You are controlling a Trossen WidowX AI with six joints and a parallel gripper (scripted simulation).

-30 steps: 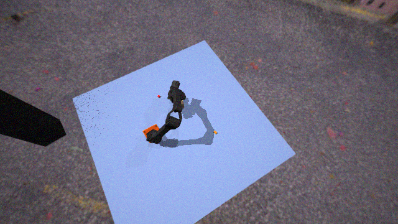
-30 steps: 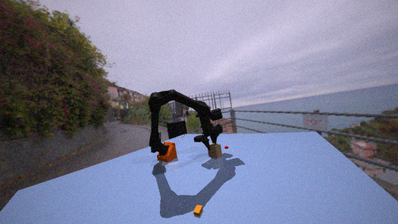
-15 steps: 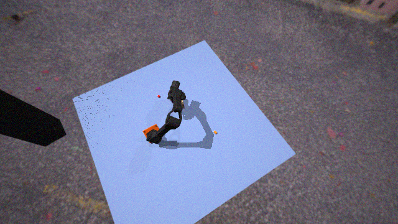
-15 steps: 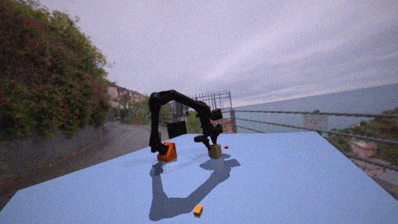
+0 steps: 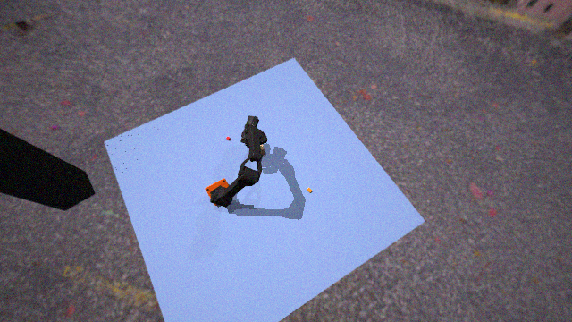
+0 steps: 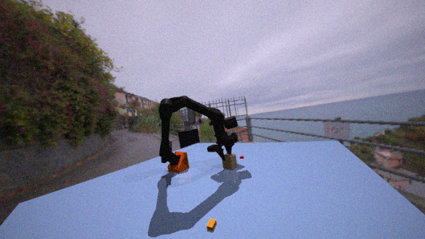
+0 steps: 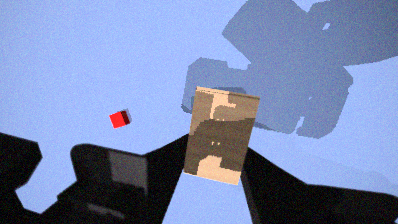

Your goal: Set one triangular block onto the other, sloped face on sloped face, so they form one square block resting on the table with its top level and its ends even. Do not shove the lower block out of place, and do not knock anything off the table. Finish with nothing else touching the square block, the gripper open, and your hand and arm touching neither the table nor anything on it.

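The tan triangular block is 10 mm above my gripper tip. The rest, counted from my gripper tip: small red cube 40 mm ahead, 130 mm to the left, 30 mm below; small orange cube 110 mm ahead, 360 mm to the right, 30 mm below.
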